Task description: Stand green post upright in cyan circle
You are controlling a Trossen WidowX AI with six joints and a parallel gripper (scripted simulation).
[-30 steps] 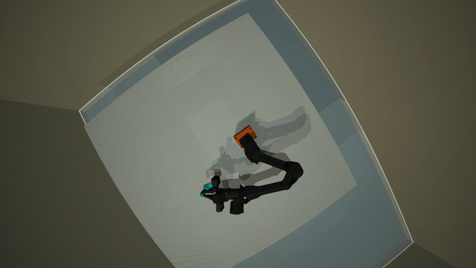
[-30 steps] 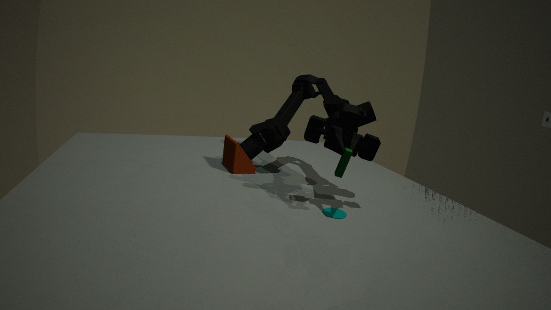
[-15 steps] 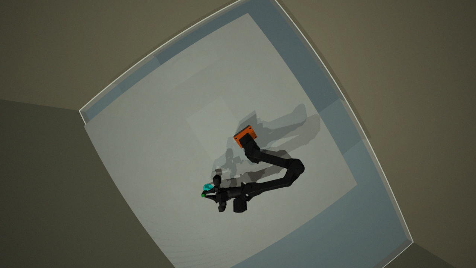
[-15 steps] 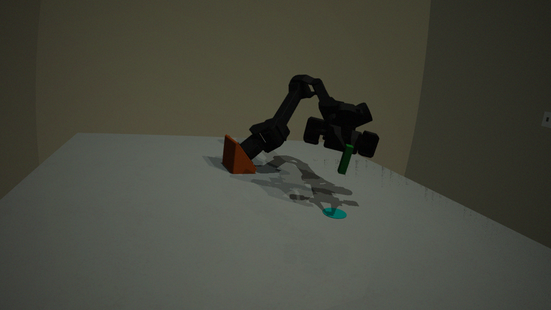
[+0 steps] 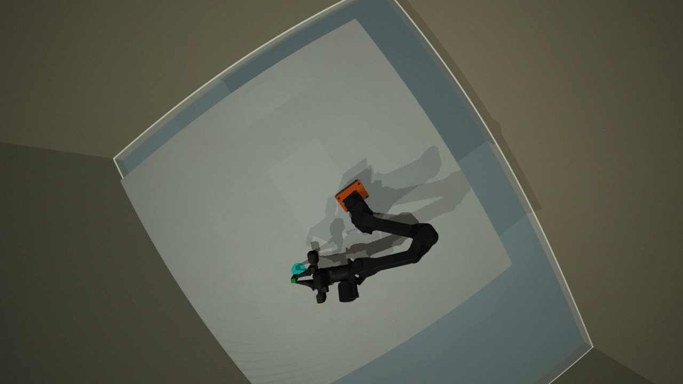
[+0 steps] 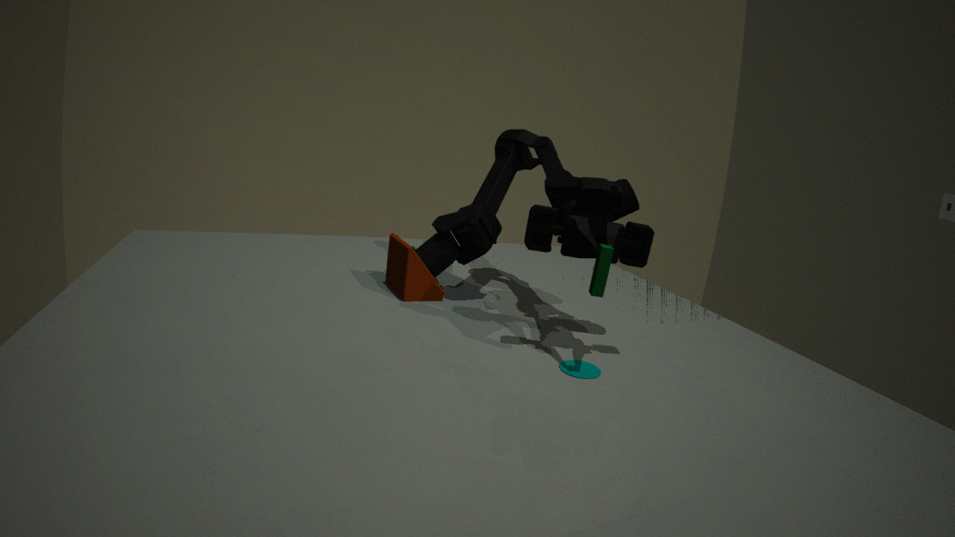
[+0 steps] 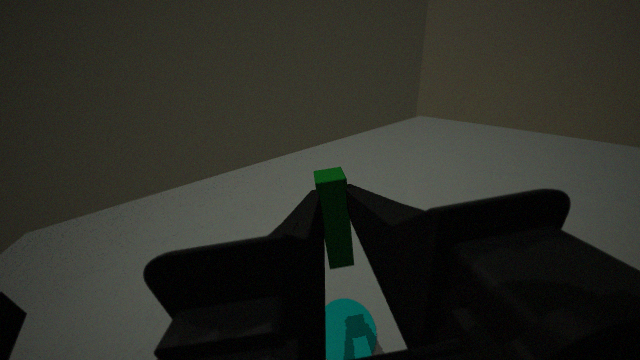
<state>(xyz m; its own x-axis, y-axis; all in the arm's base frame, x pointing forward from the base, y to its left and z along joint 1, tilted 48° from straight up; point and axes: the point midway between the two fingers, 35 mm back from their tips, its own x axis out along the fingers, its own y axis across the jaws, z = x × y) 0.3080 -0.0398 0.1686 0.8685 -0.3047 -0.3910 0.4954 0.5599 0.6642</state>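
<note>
Now: gripper tip 16 cm above the cyan circle. Round my gripper tip: green post: 2 cm below.
</note>
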